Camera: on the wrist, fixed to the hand. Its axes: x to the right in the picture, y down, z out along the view.
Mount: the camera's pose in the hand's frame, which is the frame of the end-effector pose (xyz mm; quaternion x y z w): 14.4 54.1 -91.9 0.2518 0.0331 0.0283 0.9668
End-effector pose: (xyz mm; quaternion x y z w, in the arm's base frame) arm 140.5 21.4 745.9 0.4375 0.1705 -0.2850 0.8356
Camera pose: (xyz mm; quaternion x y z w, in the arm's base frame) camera 182.3 117.4 721.1 0.6477 0.1084 -0.2804 0.7001
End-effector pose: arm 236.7 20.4 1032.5 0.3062 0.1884 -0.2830 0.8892
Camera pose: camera 266.4 109.9 980.7 0.5346 0.1317 -0.2857 0.7843
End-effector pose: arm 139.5 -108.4 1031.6 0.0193 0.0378 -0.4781 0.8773
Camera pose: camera 188.3 -84.7 938.7 0.2565 -0.0553 -0.4463 0.8556
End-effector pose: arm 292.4 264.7 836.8 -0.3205 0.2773 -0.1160 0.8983
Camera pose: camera 253.2 253.7 737.2 -0.0720 0.2777 -0.1672 0.9433
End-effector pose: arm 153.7 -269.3 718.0 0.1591 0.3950 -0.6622 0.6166
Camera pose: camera 176.6 -209.2 631.7 0.3422 0.2310 -0.7169 0.5617
